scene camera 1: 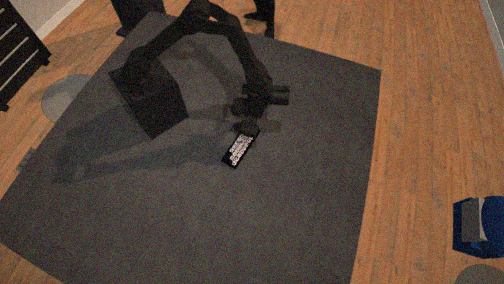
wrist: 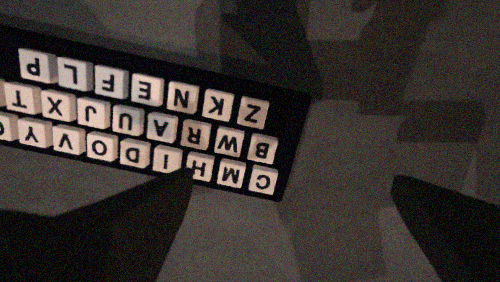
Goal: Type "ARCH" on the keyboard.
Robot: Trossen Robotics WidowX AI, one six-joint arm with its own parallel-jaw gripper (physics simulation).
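Places are measured from the arm's base along level axes (x ahead, y left, z up), in metres.
Where they show: gripper, fingertip midpoint: [scene camera 1: 254, 124] [wrist: 290, 180]; arm's base, origin of the base link: [scene camera 1: 137, 87].
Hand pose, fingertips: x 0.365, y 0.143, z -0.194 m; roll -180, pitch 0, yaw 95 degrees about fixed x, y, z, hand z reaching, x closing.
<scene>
Each offset is from my fingertips to the centre of the thing. Level surfaces: height alone.
A black keyboard [scene camera 1: 231, 163] [wrist: 289, 120] with pale letter keys lies on the dark mat. In the wrist view its letters are upside down. The A key @(0.066 m right, 0.012 m back, 0.019 m down) [wrist: 161, 128] and R key @(0.048 m right, 0.010 m back, 0.019 m down) [wrist: 195, 134] sit side by side in the middle row. The H key @(0.046 m right, 0.008 m ahead, 0.019 m down) [wrist: 200, 170] is in the lower row, beside M. The corner key @(0.011 m right, 0.011 m ahead, 0.019 m down) [wrist: 262, 181] looks like C or G. My gripper [scene camera 1: 251, 125] [wrist: 290, 180] is open and empty over the keyboard's end. Its left fingertip overlaps the I key @(0.063 m right, 0.006 m ahead, 0.019 m down) [wrist: 166, 159] and H's edge; contact cannot be told. Its right finger is beyond the keyboard.
The dark mat @(0.035 m down) [scene camera 1: 300, 200] lies on a wooden floor [scene camera 1: 425, 125]. The arm's black base block [scene camera 1: 160, 110] stands at the upper left. A dark drawer unit [scene camera 1: 17, 55] is at the far left, and a blue object [scene camera 1: 492, 230] is at the right. Arm shadows cross the mat.
</scene>
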